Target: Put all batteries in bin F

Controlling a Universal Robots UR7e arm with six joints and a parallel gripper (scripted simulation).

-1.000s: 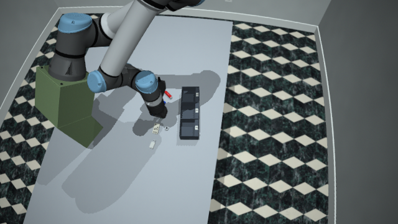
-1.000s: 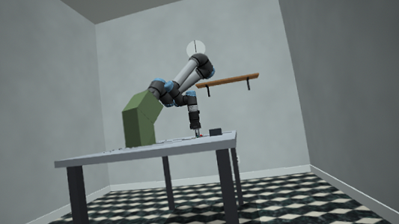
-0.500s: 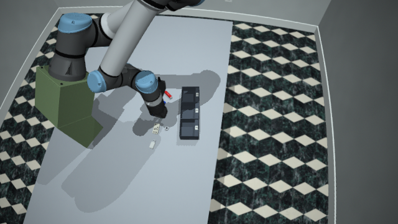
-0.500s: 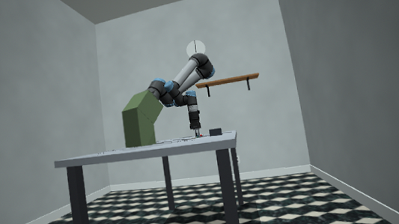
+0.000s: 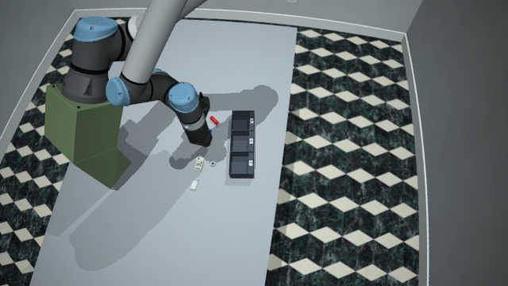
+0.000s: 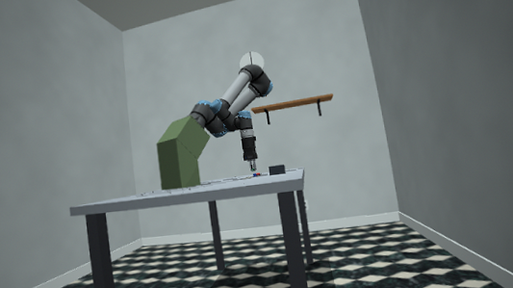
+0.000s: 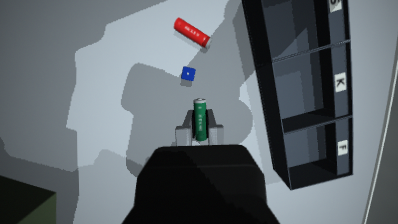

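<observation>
Now: the blue die 2 cm behind my hand, 5 cm to the left of it and 5 cm below it. Round my hand: white domino: 8 cm to the right, 5 cm below; then green battery: 1 cm below; then ring-shaped part: 5 cm ahead, 6 cm to the right, 5 cm below.
</observation>
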